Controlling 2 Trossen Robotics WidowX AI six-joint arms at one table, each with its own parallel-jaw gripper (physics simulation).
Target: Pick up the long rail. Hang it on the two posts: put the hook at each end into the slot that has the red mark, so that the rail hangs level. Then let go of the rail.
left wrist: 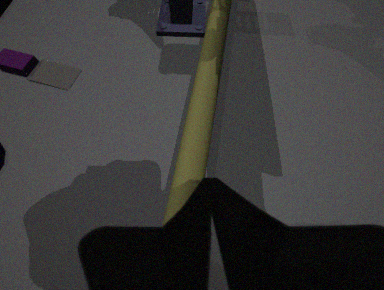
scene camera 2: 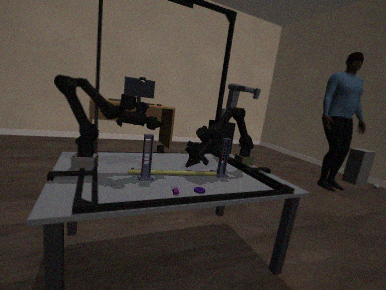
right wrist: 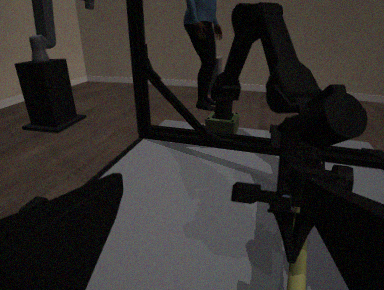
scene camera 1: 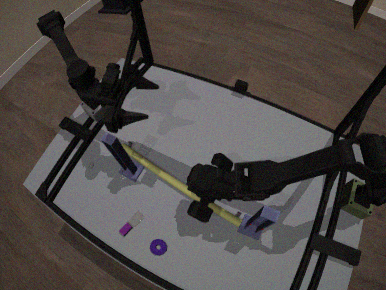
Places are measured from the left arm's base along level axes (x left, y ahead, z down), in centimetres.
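Pixels of known places: left gripper, fingertip midpoint: [left wrist: 209, 184] [scene camera 2: 185, 167] [right wrist: 290, 262]; right gripper, fingertip midpoint: [scene camera 2: 159, 122] [right wrist: 214, 185] [scene camera 1: 153, 101]; left arm's base, origin of the base link: [scene camera 2: 244, 155] [right wrist: 223, 116] [scene camera 1: 363, 196]; right arm's base, origin of the base link: [scene camera 2: 85, 155].
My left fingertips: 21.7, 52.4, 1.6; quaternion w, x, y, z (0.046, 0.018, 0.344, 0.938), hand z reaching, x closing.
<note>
Ahead of a thing's pixels: the offset from my left fingertips to its top centre, as dx, dy, dz.
The long yellow rail @(+0.5, +6.2, +1.6) [scene camera 1: 163, 175] [scene camera 2: 177, 172] [left wrist: 199, 115] [right wrist: 297, 270] lies flat on the table, running between the two purple slotted posts. One post @(+4.6, +22.0, -17.4) [scene camera 1: 120, 153] [scene camera 2: 147, 155] [left wrist: 180, 27] stands at its far end and the other post @(+2.0, -21.0, -17.4) [scene camera 1: 261, 220] [scene camera 2: 224, 156] at its near end. My left gripper [scene camera 1: 201, 202] [scene camera 2: 189, 164] [left wrist: 209, 184] is shut with nothing between its fingers. It points down over the rail's middle, and the rail passes beside the closed tips. My right gripper [scene camera 1: 152, 101] [scene camera 2: 158, 124] is open and empty, high above the table.
A purple ring @(+21.1, +0.2, +3.3) [scene camera 1: 158, 247] [scene camera 2: 199, 190] and a purple-and-white block @(+19.6, +11.3, +2.6) [scene camera 1: 125, 229] [scene camera 2: 176, 191] lie near the table's front edge. A black frame [scene camera 1: 137, 43] [scene camera 2: 226, 72] rises around the table. A person [scene camera 2: 331, 129] stands off to the side.
</note>
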